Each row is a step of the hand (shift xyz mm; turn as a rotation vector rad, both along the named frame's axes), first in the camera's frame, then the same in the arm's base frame.
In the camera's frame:
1: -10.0 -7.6 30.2 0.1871 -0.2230 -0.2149
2: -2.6 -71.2 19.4 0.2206 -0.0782 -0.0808
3: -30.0 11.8 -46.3 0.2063 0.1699 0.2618
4: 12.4 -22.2 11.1 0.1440 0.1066 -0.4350
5: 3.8 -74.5 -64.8 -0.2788 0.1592 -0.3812
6: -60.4 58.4 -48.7 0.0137 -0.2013 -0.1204
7: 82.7 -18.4 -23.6 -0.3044 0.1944 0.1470
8: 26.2 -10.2 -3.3 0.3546 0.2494 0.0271
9: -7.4 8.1 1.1 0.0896 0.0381 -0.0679
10: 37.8 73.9 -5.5 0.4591 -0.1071 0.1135
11: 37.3 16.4 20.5 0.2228 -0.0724 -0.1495
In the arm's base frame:
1: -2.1 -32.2 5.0 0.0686 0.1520 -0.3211
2: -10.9 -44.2 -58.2 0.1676 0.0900 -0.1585
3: -39.2 40.2 5.3 0.3028 -0.1335 0.1746
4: 10.4 -15.7 -20.4 0.0295 0.4634 -0.0753
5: -30.0 32.4 -88.4 -0.3403 0.3473 0.1095
6: -59.1 53.2 55.7 -0.0620 0.0386 -0.2233
7: 66.9 31.6 -47.5 -0.2038 -0.1248 0.3081
8: 21.6 4.6 -17.8 0.3892 0.1391 0.1337
9: -5.0 0.4 9.8 0.0717 0.0939 -0.0114
10: 48.4 39.7 54.8 0.4416 -0.0482 -0.1944
11: 44.1 -5.0 10.4 0.1508 0.1549 -0.1746

